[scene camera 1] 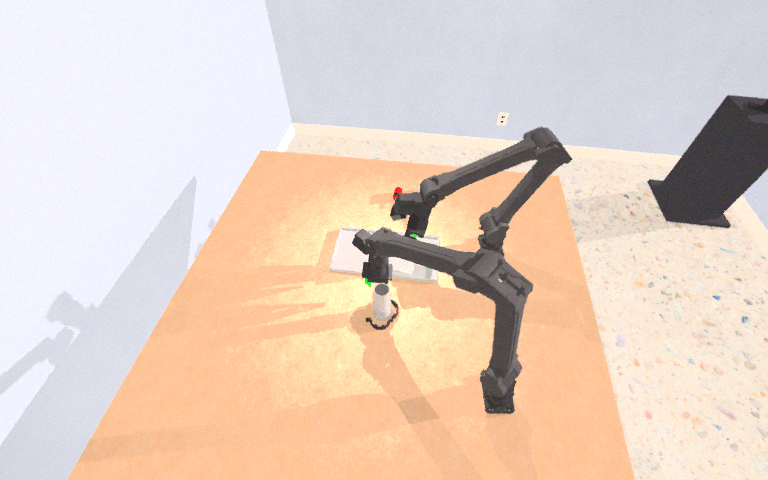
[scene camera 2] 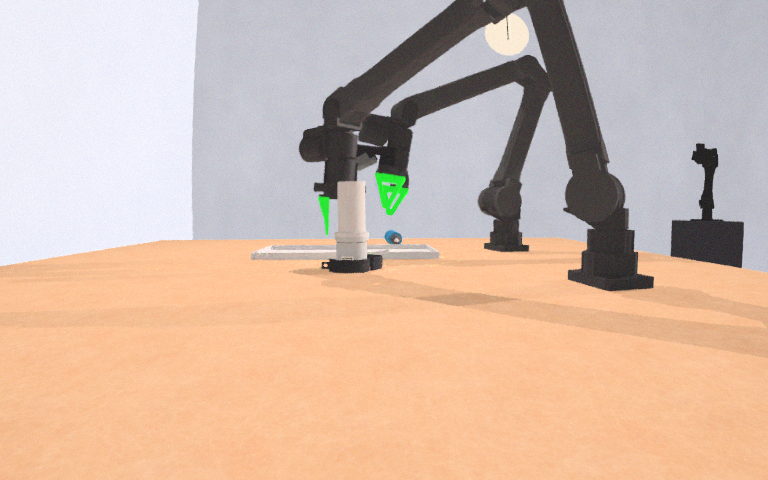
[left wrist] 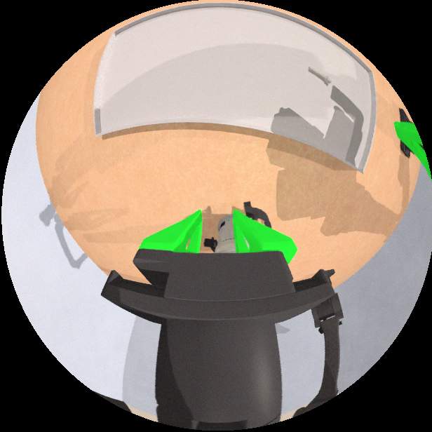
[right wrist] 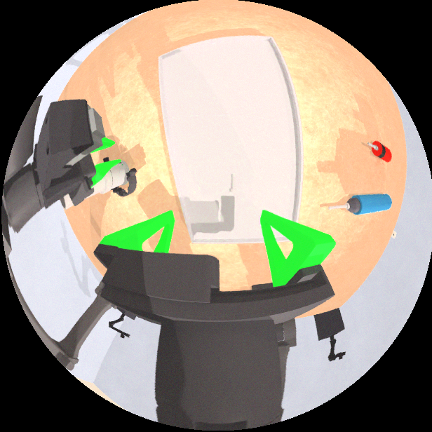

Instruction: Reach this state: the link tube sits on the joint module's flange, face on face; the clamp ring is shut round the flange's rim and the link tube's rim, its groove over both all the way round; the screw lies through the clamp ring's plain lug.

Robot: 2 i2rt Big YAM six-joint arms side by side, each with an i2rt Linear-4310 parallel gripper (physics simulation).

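Places are measured from the left arm's base along level axes (x ahead, y left, z up), in metres.
Pixels of known places: right gripper, between the fingertips: (scene camera 2: 387, 211); left arm's base, origin of its link: (scene camera 1: 496, 393) (scene camera 2: 608, 283); right arm's base, origin of its link: (scene camera 1: 490, 247) (scene camera 2: 505, 249).
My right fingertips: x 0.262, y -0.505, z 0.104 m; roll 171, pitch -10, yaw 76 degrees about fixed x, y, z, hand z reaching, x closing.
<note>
For each thing: its middle in the pictures, then the offset to it from my right fingertips. "pt": a spot on its surface instead.
- white link tube, middle of its body: (scene camera 2: 351, 210) (scene camera 1: 382, 297) 0.102 m ahead, 0.237 m left, 0.004 m up
- joint module, middle of its body: (scene camera 2: 351, 251) (scene camera 1: 382, 308) 0.102 m ahead, 0.237 m left, 0.072 m down
- black clamp ring, a spot on its surface: (scene camera 2: 348, 266) (scene camera 1: 378, 328) pt 0.113 m ahead, 0.302 m left, 0.092 m down
- shallow white tray, a spot on its surface: (scene camera 2: 283, 255) pt 0.242 m ahead, 0.066 m left, 0.094 m down
- red-handled tool, middle of its body: (scene camera 1: 396, 196) 0.057 m ahead, 0.351 m right, 0.087 m down
- blue-handled tool, middle of its body: (scene camera 2: 393, 238) 0.063 m back, 0.305 m right, 0.084 m down
The white link tube (scene camera 1: 381, 298) (scene camera 2: 351, 206) (right wrist: 101, 185) stands upright on the joint module (scene camera 2: 351, 250) (left wrist: 226, 228) (right wrist: 120, 171), their rims together. The black clamp ring (scene camera 1: 380, 327) (scene camera 2: 348, 266) (left wrist: 260, 215) (right wrist: 131, 185) lies spread open on the table around the module's foot, below the rims. The small screw (left wrist: 319, 75) (right wrist: 231, 182) is in the tray. My left gripper (left wrist: 217, 214) (right wrist: 115, 152) is partly open and empty, beside the tube on its tray side; one finger covers part of the module in the left wrist view. My right gripper (scene camera 2: 389, 212) (right wrist: 217, 214) is wide open and empty, above the tray's end.
The shallow white tray (scene camera 1: 351, 254) (scene camera 2: 283, 255) (left wrist: 175, 85) (right wrist: 225, 100) lies behind the tube. A red-handled tool (scene camera 1: 397, 193) (right wrist: 382, 151) and a blue-handled tool (scene camera 2: 393, 236) (right wrist: 372, 203) lie beyond it. Both forearms are close together over this area.
</note>
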